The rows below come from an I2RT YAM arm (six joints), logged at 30 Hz.
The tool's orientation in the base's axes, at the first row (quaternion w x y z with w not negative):
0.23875, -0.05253, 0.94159, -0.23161
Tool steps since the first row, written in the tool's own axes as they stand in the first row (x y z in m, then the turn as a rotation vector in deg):
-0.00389, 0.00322, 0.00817, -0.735, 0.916, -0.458
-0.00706, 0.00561, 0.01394, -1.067, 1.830, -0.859
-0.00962, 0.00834, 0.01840, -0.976, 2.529, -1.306
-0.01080, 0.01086, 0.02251, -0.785, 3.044, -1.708
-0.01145, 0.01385, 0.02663, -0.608, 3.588, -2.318
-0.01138, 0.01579, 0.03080, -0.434, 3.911, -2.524
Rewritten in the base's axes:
0.00733, 0.00031, -0.00619, 0.441, 1.155, 0.247
0.01289, 0.00073, -0.01044, 0.554, 2.200, 0.279
0.01729, 0.00185, -0.01408, 0.270, 2.985, 0.266
0.02030, 0.00264, -0.01794, -0.083, 3.567, 0.260
0.02286, 0.00374, -0.02226, -0.521, 4.264, 0.409
0.02480, 0.00373, -0.02643, -0.768, 4.598, 0.346

